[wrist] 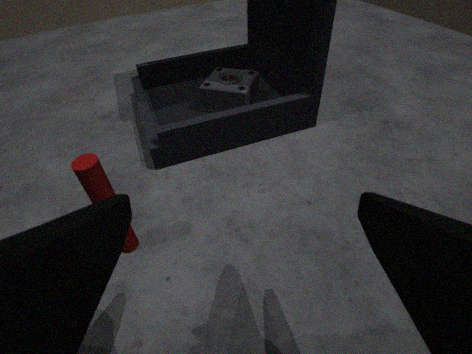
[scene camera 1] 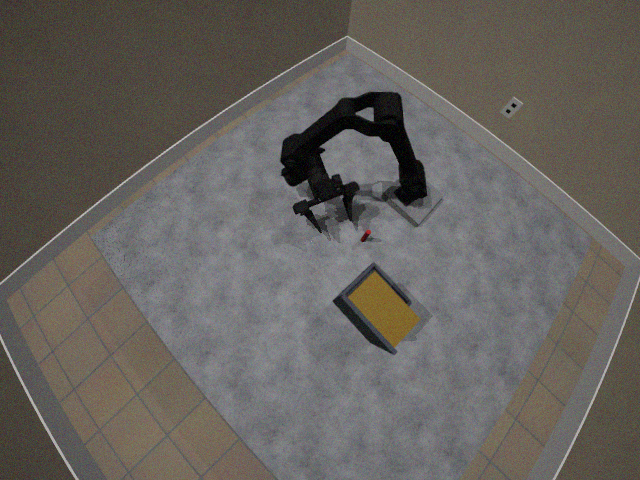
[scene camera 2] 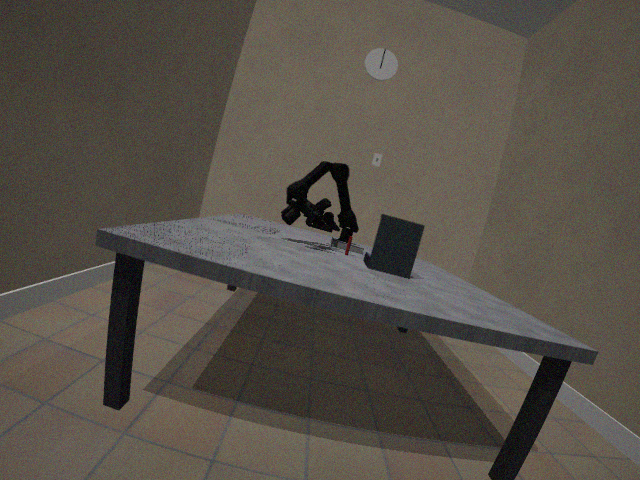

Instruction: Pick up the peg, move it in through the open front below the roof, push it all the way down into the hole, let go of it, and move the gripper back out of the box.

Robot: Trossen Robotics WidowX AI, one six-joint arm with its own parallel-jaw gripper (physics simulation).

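Frame: origin at the arm's base, x down, y left, z ahead, level; metres.
Seen in the pictures: gripper, fingertip midpoint: (wrist: 246,204) (scene camera 1: 336,227) (scene camera 2: 335,231); arm's base, link origin: (scene camera 1: 406,194) (scene camera 2: 344,241).
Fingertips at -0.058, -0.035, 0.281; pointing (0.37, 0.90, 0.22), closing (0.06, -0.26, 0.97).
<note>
Pixels of each thing's top centre, then the offset from my fingertips to it, as dx, dy, dz. "spot": a spot on its surface instead. Level surfaces: height alone.
- red peg, top centre: (wrist: 84,161) (scene camera 1: 368,231) (scene camera 2: 351,236) +0.011, +0.064, -0.070
- box, top centre: (scene camera 1: 394,297) (scene camera 2: 398,219) -0.111, +0.227, +0.034
- grey block, top centre: (wrist: 229,75) +0.050, +0.218, +0.051
- round hole, surface spot: (wrist: 231,78) spot: +0.057, +0.226, +0.054
- table, surface height: dx +0.091
The red peg (scene camera 1: 366,236) (scene camera 2: 348,245) (wrist: 95,182) stands upright on the table, between the arm and the box. My gripper (scene camera 1: 336,226) (wrist: 246,204) is open and empty above the table. In the wrist view its left finger covers part of the peg, which stands outside the gap between the fingers. The box (scene camera 2: 398,245) (wrist: 235,127) has dark low walls and a tall dark wall. Its yellow roof (scene camera 1: 385,308) covers the inside in scene camera 1. In the wrist view a grey block (wrist: 227,95) with the round hole (wrist: 231,78) sits inside the box.
The arm's base plate (scene camera 1: 422,210) lies on the table (scene camera 1: 289,335) (scene camera 2: 289,281) behind the peg. The box's low side wall and low front edge face the gripper in the wrist view. Shadows of the fingers fall on the table below them.
</note>
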